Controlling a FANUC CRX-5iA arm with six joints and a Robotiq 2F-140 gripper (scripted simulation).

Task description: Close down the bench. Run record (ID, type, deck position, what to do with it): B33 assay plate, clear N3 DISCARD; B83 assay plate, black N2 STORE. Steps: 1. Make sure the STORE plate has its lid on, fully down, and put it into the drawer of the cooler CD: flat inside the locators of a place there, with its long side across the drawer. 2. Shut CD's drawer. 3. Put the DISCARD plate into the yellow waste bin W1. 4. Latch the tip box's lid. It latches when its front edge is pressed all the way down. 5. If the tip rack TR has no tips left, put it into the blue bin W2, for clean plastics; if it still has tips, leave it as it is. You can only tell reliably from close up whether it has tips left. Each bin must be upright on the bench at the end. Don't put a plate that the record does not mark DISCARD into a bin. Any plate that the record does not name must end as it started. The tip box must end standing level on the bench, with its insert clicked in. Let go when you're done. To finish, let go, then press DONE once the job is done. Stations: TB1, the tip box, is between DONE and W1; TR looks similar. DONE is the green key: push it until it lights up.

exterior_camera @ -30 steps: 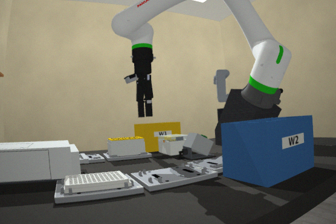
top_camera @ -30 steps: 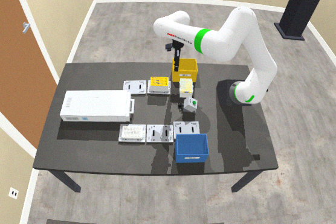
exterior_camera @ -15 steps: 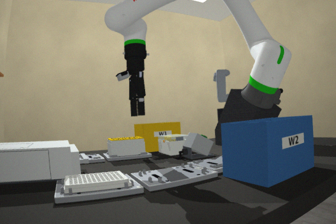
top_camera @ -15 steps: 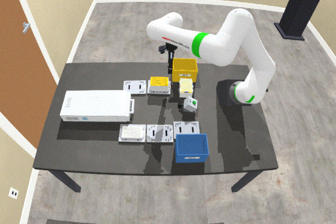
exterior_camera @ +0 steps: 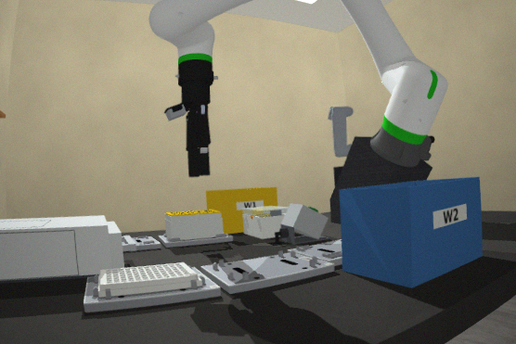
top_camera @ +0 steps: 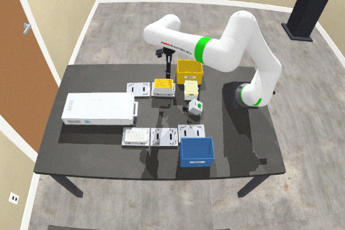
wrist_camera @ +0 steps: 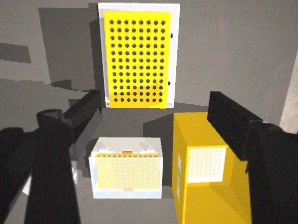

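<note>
My gripper is now 13 cm above the tip rack TR, 2 cm short of it and 1 cm to the right of it. Round my hand: clear tip box lid: 16 cm behind, 13 cm below, 5 cm to the left; yellow tip box insert: 16 cm behind, 13 cm below, 5 cm to the left; tip box TB1: 16 cm behind, 14 cm below, 5 cm to the left.
</note>
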